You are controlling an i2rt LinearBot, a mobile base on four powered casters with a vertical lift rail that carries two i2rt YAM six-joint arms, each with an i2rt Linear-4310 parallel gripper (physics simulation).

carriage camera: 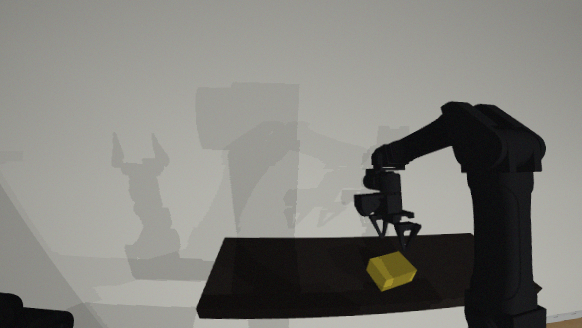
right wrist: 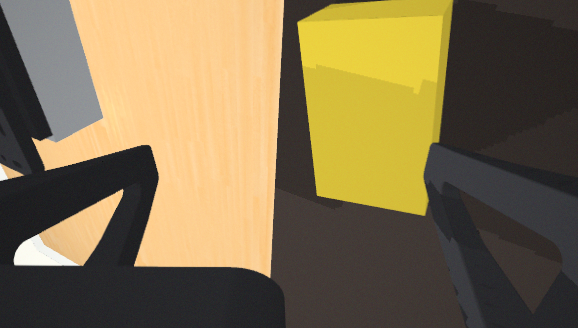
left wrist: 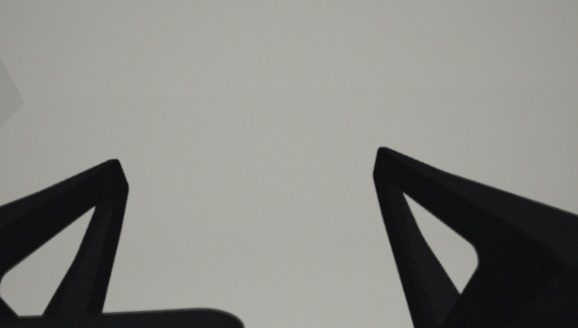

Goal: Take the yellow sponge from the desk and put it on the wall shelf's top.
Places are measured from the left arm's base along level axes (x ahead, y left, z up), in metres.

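Where they show: left gripper, fingertip midpoint: point(left wrist: 251, 166); right gripper, fingertip midpoint: point(carriage camera: 392, 244) point(right wrist: 289, 160).
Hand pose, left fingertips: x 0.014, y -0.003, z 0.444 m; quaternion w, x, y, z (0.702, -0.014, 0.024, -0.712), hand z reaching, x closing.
After its pixels a point has its place.
The yellow sponge point(carriage camera: 395, 270) {z -0.070, x 0.242, y -0.697 m} point(right wrist: 372, 130) {z -0.070, x 0.267, y -0.703 m} lies on the top of the dark wall shelf point(carriage camera: 280, 280) {z -0.125, x 0.263, y -0.342 m} point(right wrist: 340, 260) {z -0.125, x 0.257, y -0.895 m}, towards the right in the carriage view and turned at an angle to the shelf's edges. My right gripper point(carriage camera: 393, 243) {z 0.026, x 0.257, y -0.668 m} point(right wrist: 289, 160) {z 0.026, x 0.257, y -0.668 m} is open and empty, pointing down just above the sponge in the carriage view. In the right wrist view one fingertip overlaps the sponge's edge and the other shows over the floor beyond the shelf's edge. My left gripper point(left wrist: 251, 166) {z 0.444, x 0.014, y -0.003 m} is open and empty, facing the pale wall. The desk cannot be made out.
The pale wall point(carriage camera: 340, 50) {z 0.537, x 0.439, y -0.495 m} point(left wrist: 250, 65) stands behind the shelf and carries shadows of the robot. The wooden floor point(right wrist: 215, 100) {z -1.125, x -0.659, y -1.383 m} shows beside the shelf's edge. A grey panel point(right wrist: 62, 75) and dark robot parts show at the upper left of the right wrist view.
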